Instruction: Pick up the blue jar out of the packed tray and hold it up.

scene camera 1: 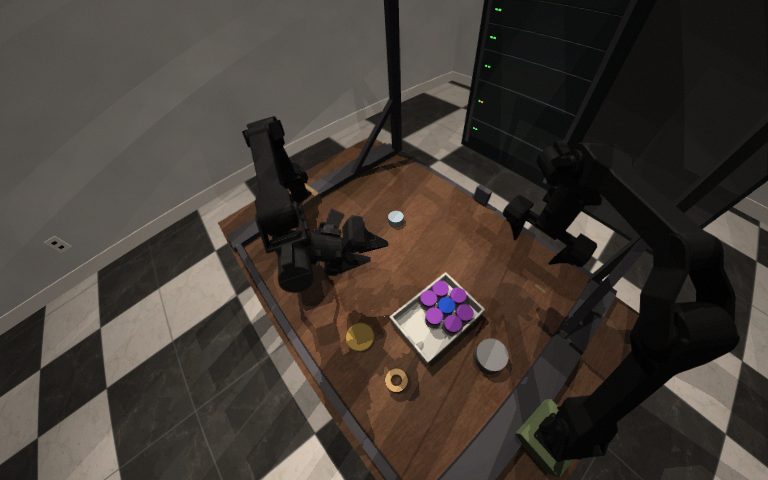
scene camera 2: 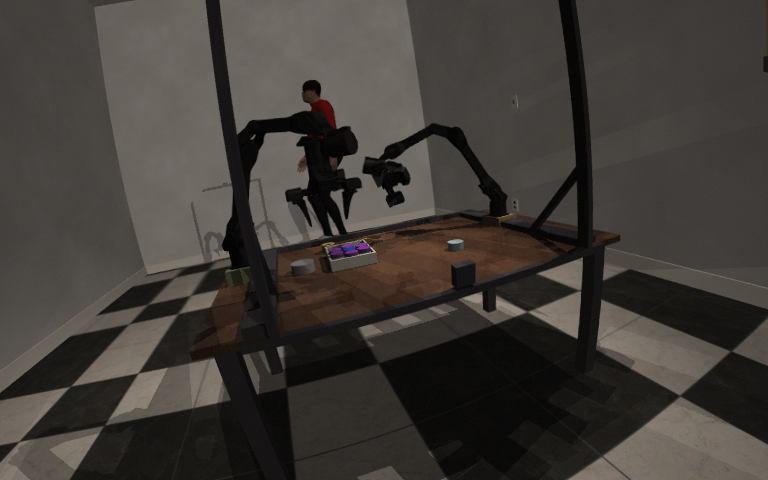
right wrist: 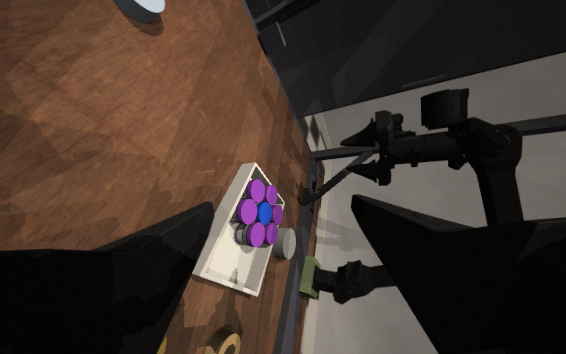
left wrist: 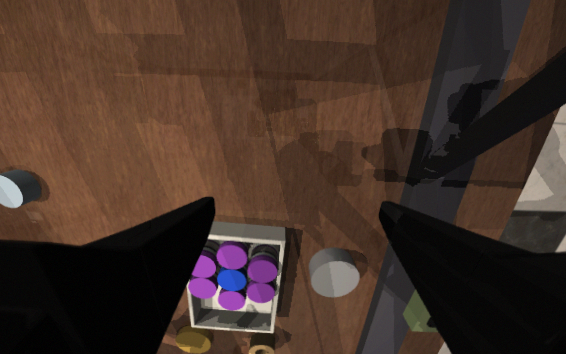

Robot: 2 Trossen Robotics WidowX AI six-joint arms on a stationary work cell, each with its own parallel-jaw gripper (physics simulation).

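Places are measured from the left arm's base along level axes (x ahead, y left, z up), in metres.
Pixels of known places: left gripper, fingertip midpoint: [scene camera 1: 532,250] [scene camera 2: 329,223] [right wrist: 343,157] [left wrist: 298,207]; right gripper, fingertip midpoint: [scene camera 1: 378,252] [scene camera 2: 384,197] [right wrist: 283,204]; left arm's base at its link origin: [scene camera 1: 555,436] [scene camera 2: 242,265] [right wrist: 316,278]; right arm's base at its link origin: [scene camera 1: 300,195] [scene camera 2: 498,214].
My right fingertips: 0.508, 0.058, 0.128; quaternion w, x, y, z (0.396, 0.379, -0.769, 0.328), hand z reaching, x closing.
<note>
For each thing: its top centre in the pictures, then the offset to it from my right fingertips, as dx, dy, dz.
- blue jar at its top centre: [left wrist: 231,280] [right wrist: 265,213] [scene camera 1: 446,305] [scene camera 2: 349,248] -0.157, -0.083, -0.134
- pale tray at its top centre: [left wrist: 232,289] [right wrist: 256,227] [scene camera 1: 437,313] [scene camera 2: 348,249] -0.158, -0.054, -0.143
- grey round tin at its top centre: [left wrist: 335,280] [scene camera 1: 492,354] [right wrist: 290,243] [scene camera 2: 302,262] -0.312, -0.088, -0.148
- yellow disc at its top centre: [scene camera 1: 359,336] [left wrist: 193,343] -0.079, +0.132, -0.166
- tan ring at its top centre: [scene camera 1: 396,380] -0.217, +0.122, -0.153
- light-blue cylinder at its top centre: [left wrist: 5,192] [scene camera 2: 455,241] [scene camera 1: 395,216] +0.169, -0.173, -0.154
- black block at its top centre: [scene camera 2: 462,263] [right wrist: 281,34] [scene camera 1: 484,189] +0.052, -0.464, -0.121
The blue jar [scene camera 1: 446,305] [scene camera 2: 348,248] [left wrist: 232,280] [right wrist: 264,213] stands upright in the pale tray [scene camera 1: 417,329] [scene camera 2: 353,261] [left wrist: 250,231] [right wrist: 227,265], closely ringed by several purple-lidded jars [scene camera 1: 434,315] [left wrist: 232,255] [right wrist: 247,212]. The tray's lower-left end in scene camera 1 holds no jars. My left gripper [scene camera 1: 532,250] [scene camera 2: 328,222] [left wrist: 298,207] [right wrist: 343,157] is open and empty, high above the table and up-right of the tray in scene camera 1. My right gripper [scene camera 1: 378,251] [right wrist: 283,204] is open and empty, above the table up-left of the tray there. The blue jar's sides are mostly hidden.
A grey round tin [scene camera 1: 492,355] [scene camera 2: 302,266] [left wrist: 334,274] stands close beside the tray. A yellow disc [scene camera 1: 359,337] [left wrist: 193,339] and a tan ring [scene camera 1: 388,380] lie on its other side. A light-blue cylinder [scene camera 1: 395,217] [scene camera 2: 455,245] stands farther off. A black block [scene camera 1: 482,195] [scene camera 2: 463,273] is at the table edge.
</note>
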